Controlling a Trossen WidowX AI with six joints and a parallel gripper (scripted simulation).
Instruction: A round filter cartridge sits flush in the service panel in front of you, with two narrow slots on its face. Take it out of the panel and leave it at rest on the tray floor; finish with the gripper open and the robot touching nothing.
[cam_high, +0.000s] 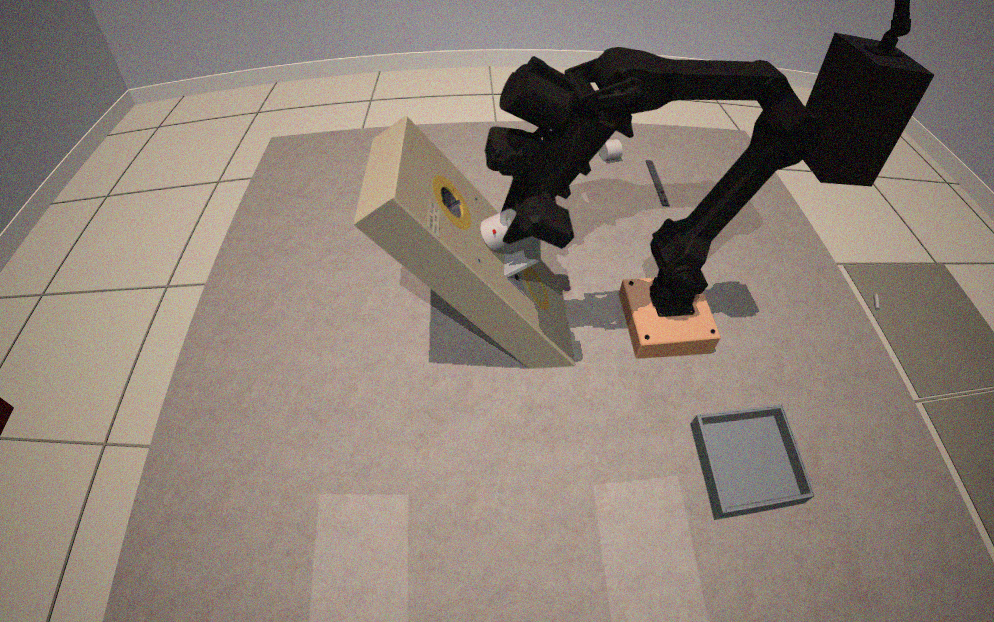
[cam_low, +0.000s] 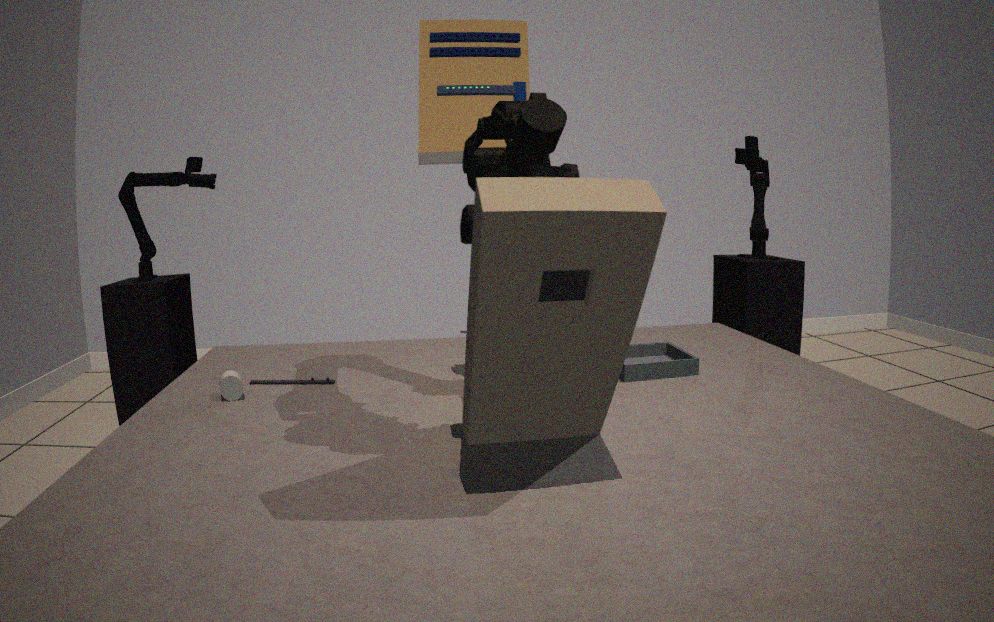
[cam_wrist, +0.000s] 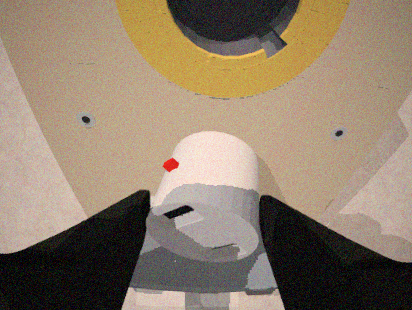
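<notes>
The beige service panel lies 40 mm ahead of my gripper tip and 40 mm below it. The rest, counted from my gripper tip: grey shelf (20 mm behind, 60 mm below); grey tray (350 mm behind, 280 mm to the left, 200 mm below); white filter cartridge (right at my gripper tip).
</notes>
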